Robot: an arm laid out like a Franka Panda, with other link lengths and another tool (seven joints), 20 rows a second.
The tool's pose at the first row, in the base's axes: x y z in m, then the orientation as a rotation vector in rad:
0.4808 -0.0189 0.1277 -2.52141 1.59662 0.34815
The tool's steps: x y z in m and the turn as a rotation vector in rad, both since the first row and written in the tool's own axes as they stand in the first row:
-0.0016 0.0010 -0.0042 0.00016 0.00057 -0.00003
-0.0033 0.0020 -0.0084 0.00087 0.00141 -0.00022
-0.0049 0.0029 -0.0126 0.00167 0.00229 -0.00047
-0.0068 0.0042 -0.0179 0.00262 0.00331 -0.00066
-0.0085 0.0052 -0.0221 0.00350 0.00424 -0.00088
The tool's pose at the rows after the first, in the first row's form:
0.4797 -0.0189 0.1322 -2.52164 1.59675 0.34732
0.4787 -0.0189 0.1367 -2.52174 1.59664 0.34565
0.4777 -0.0189 0.1412 -2.52183 1.59644 0.34386
0.4764 -0.0190 0.1468 -2.52185 1.59634 0.34176
0.4753 -0.0190 0.1513 -2.52189 1.59618 0.33984

